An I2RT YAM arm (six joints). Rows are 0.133 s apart.
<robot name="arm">
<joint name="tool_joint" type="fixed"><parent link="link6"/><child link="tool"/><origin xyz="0 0 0" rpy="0 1.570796 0"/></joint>
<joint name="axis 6" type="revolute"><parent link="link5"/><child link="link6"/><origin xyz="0.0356 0 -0.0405" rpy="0 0 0"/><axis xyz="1 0 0"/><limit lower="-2.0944" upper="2.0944"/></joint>
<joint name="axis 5" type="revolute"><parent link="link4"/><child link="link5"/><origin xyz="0.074 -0.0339 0.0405" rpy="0 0 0"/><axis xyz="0 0 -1"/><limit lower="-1.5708" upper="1.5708"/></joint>
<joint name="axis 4" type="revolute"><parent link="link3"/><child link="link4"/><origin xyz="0.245 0.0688 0.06" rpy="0 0 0"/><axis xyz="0 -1 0"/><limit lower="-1.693" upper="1.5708"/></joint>
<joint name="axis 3" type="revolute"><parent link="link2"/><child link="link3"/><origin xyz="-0.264 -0.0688 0" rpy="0 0 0"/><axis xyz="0 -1 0"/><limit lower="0" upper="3.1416"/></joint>
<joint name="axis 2" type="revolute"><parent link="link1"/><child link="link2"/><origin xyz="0.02 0.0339 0.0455" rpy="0 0 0"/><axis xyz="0 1 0"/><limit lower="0" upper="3.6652"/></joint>
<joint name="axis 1" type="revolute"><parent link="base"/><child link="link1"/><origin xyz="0 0 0.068" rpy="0 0 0"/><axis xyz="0 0 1"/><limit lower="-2.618" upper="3.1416"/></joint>
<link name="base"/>
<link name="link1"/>
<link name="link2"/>
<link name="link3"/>
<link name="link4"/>
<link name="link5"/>
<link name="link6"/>
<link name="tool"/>
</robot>
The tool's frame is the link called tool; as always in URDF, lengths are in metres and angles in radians.
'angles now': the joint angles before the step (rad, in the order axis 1, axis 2, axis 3, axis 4, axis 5, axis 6). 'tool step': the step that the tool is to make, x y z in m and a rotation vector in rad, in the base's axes. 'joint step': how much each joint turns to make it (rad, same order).
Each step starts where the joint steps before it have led.
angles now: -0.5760, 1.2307, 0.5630, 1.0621, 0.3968, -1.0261
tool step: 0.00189, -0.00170, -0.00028, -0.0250, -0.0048, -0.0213
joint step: 0.0000, 0.0251, 0.0027, 0.0509, 0.0123, -0.0275
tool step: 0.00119, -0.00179, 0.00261, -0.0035, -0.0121, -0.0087
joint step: -0.0023, 0.0089, 0.0124, 0.0083, 0.0073, 0.0007
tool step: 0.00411, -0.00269, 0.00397, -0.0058, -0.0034, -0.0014
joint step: 0.0000, 0.0172, 0.0256, -0.0009, 0.0000, -0.0036
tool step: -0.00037, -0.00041, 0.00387, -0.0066, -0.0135, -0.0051
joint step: -0.0015, -0.0021, 0.0094, 0.0034, 0.0040, 0.0001
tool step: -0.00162, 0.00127, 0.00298, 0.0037, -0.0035, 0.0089
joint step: -0.0001, -0.0169, 0.0027, -0.0225, -0.0058, 0.0092
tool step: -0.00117, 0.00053, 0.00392, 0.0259, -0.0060, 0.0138
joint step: -0.0011, -0.0220, 0.0116, -0.0554, -0.0027, 0.0316
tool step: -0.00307, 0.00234, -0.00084, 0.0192, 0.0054, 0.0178
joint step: -0.0004, -0.0258, -0.0102, -0.0389, -0.0112, 0.0211
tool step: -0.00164, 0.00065, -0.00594, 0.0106, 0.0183, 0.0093
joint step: -0.0028, -0.0063, -0.0198, -0.0091, -0.0117, 0.0039
